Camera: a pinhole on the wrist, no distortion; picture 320 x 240 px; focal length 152.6 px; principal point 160.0 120.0 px. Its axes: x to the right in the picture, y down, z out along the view. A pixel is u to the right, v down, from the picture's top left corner.
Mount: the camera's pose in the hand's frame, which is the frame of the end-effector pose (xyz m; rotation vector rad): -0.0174 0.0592 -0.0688 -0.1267 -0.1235 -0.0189
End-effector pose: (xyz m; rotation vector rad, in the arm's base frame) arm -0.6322 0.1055 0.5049 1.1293 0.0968 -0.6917
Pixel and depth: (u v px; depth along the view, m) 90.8 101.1 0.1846
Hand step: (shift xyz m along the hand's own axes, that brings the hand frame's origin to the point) -0.1235 0.0609 0.1054
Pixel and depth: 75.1 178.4 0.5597
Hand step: -0.3888 0.3463 0.4168
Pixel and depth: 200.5 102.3 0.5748
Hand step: 0.0623 0.0645 0.5243
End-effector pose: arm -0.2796 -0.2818 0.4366 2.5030 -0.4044 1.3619
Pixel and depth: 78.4 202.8 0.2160
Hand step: -0.1552 0.2042 0.1149
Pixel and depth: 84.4 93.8 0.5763
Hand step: -0.3734 0.0375 0.4754
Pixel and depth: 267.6 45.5 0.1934
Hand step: 0.0919 -0.0113 0.1503
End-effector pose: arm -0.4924 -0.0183 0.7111 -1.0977 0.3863 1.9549
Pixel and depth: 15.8 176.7 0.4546
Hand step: -0.4944 0.2893 0.3043
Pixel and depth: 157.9 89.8 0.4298
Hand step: -0.0778 0.0296 0.3642
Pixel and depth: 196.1 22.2 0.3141
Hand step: 0.0128 -0.1013 0.2748
